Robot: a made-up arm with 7 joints.
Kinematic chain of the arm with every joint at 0, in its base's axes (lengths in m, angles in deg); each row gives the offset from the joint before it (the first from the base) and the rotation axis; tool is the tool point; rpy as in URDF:
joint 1: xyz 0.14 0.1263 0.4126 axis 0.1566 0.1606 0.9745
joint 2: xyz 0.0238 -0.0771 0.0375 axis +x
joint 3: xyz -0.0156 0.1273 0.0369 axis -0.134 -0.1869 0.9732
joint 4: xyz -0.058 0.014 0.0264 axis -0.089 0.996 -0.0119
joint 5: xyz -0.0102 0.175 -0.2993 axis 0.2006 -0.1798 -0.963
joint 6: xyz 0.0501 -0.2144 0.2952 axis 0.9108 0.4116 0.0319
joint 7: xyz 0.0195 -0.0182 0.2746 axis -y
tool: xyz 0.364 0.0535 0.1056 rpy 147.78 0 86.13
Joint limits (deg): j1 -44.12..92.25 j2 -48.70..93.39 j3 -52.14..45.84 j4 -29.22..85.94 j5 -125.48..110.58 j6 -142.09..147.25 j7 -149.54..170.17
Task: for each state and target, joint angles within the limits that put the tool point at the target. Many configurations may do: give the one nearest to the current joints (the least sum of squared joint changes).
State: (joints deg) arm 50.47 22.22 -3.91 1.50 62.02 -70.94 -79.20
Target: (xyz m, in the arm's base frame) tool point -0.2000 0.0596 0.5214
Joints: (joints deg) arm 31.28 23.86 -23.77 -1.75 74.50 -68.42 -95.82
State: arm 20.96 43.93 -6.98 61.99 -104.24 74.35 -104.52
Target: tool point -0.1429 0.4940 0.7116
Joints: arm 18.68 29.15 -2.74 61.44 -105.73 71.06 -85.26
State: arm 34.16 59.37 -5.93 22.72 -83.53 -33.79 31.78
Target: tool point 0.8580 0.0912 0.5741
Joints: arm 17.59 66.26 -42.98 32.24 -33.53 -13.06 25.51
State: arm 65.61 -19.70 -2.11 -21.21 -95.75 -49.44 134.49
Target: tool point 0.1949 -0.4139 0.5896
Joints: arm 92.25 -9.57 31.25 -29.22 -76.15 -53.22 95.40
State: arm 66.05 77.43 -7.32 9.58 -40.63 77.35 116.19
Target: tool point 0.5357 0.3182 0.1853
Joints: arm 62.97 74.17 -7.54 21.14 -37.14 83.43 144.14
